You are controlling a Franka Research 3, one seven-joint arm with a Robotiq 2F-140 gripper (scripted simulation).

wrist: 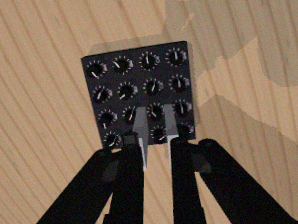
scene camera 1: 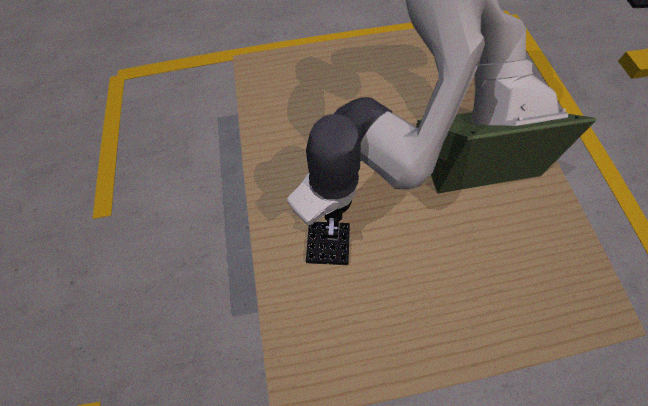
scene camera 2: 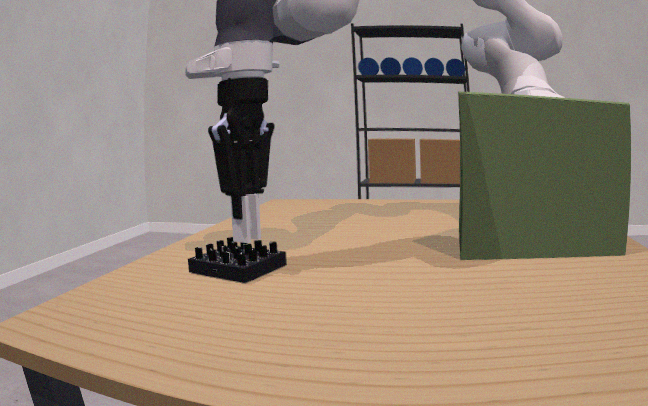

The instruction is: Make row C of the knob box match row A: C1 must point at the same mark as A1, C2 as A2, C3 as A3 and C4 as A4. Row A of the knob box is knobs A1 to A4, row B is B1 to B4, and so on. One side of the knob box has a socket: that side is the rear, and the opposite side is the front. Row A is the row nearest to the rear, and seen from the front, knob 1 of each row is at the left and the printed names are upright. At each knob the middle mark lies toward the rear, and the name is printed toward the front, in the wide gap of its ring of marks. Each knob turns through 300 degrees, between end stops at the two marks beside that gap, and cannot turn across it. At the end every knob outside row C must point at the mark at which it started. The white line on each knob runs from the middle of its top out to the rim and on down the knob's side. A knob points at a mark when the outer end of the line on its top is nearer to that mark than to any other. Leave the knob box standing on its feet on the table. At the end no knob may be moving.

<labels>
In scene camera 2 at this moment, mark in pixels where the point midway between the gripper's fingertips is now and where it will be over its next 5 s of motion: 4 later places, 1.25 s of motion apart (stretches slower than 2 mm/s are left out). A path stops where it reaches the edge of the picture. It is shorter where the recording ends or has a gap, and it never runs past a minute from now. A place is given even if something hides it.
The gripper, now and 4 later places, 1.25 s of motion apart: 247, 240; 247, 249; 243, 224; 255, 228; 259, 228
</labels>
